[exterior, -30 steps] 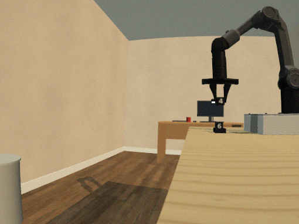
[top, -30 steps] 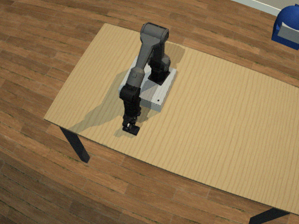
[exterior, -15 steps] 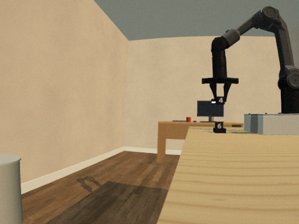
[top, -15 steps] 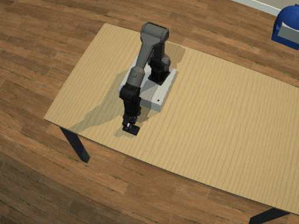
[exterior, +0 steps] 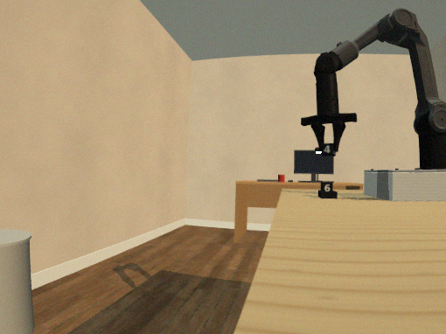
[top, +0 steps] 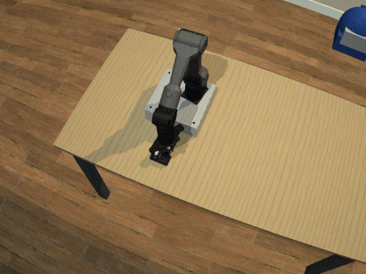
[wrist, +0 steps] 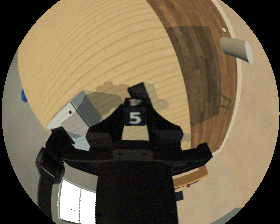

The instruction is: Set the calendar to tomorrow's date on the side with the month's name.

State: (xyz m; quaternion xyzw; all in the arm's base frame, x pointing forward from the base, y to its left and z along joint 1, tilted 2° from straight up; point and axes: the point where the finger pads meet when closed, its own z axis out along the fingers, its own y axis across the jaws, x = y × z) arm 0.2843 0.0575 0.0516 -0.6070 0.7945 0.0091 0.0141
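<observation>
Right now my hand is 4 cm to the left of the calendar tray and 11 cm above it. Also, from my hand: black calendar cube (right at my hand).
</observation>
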